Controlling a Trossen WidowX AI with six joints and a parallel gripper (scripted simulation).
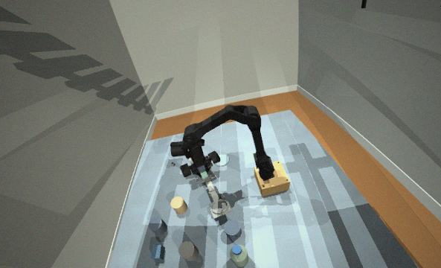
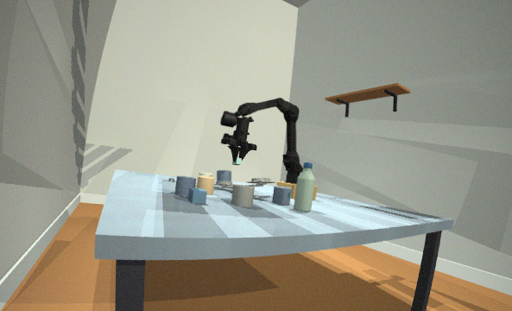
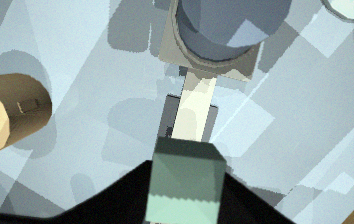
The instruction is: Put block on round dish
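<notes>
The white round dish is 12 cm behind my gripper tip, 19 cm to the right of it and 14 cm below it. Round my gripper tip: balance beam: 1 cm behind, 4 cm to the left, 10 cm below; tan cylinder: 16 cm ahead, 5 cm to the left, 10 cm below; green block: 1 cm above.
</notes>
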